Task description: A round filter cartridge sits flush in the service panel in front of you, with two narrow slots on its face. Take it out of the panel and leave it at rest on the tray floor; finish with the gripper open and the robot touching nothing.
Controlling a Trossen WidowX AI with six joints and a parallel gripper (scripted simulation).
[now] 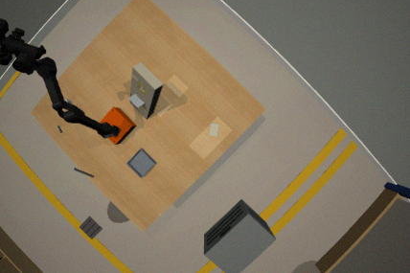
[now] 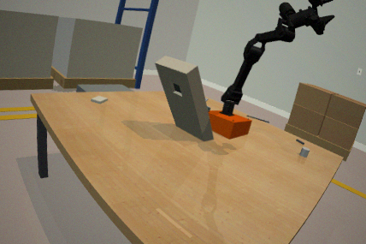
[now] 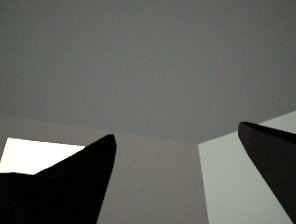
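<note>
Right now the round pale cartridge is 18 cm ahead of my gripper tip, 49 cm to the right of it and 47 cm below it. From my gripper tip the other things lie so: grey service panel 14 cm ahead, 48 cm to the right, 54 cm below; white block 21 cm ahead, 99 cm to the right, 69 cm below; grey tray 29 cm behind, 70 cm to the right, 69 cm below.
</note>
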